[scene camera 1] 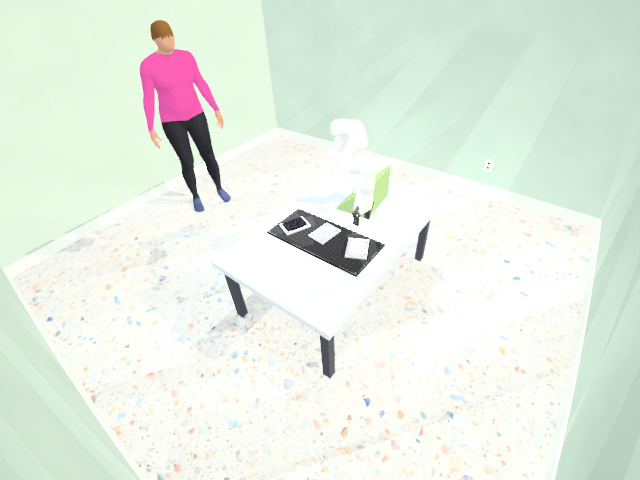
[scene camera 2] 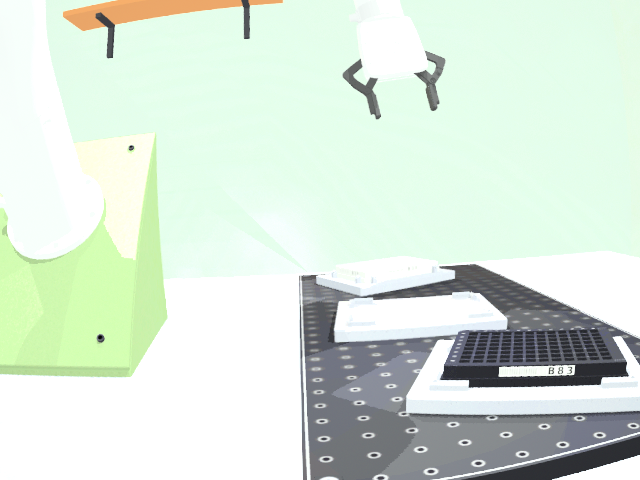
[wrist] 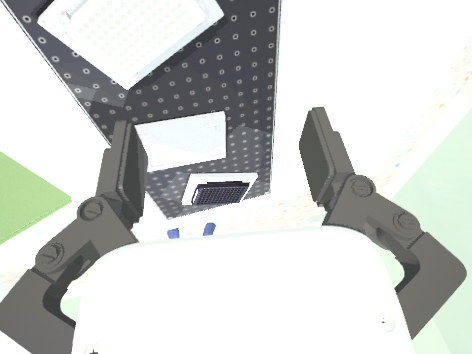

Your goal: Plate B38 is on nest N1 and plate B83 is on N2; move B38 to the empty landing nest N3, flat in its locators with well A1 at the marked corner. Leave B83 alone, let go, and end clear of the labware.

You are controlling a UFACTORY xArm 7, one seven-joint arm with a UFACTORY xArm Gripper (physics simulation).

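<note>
The pale plate B38 [scene camera 1: 358, 246] [scene camera 2: 392, 266] [wrist: 135, 35] sits on nest N1 [scene camera 2: 382, 285] [wrist: 131, 81], at the board's far end in scene camera 2; its label is not readable. The white landing nest N3 [scene camera 1: 324, 233] [scene camera 2: 421, 312] [wrist: 185, 142] is empty, in the middle. The black plate B83 [scene camera 1: 295, 223] [scene camera 2: 535, 347] [wrist: 221, 194] sits on nest N2 [scene camera 2: 516, 403] at the other end. My gripper [scene camera 1: 361, 220] [scene camera 2: 406, 113] [wrist: 222, 132] is open and empty, high above the nests and apart from the plates. N3's marked corner cannot be made out.
The nests stand on a black perforated board [scene camera 1: 320, 250] [scene camera 2: 361, 374] [wrist: 250, 65] on a white table [scene camera 1: 289, 276]. A green wedge-shaped base [scene camera 1: 382, 188] [scene camera 2: 147, 268] [wrist: 30, 200] carries the arm. An orange shelf [scene camera 2: 170, 10] hangs on the wall. A person [scene camera 1: 173, 87] stands beyond the table.
</note>
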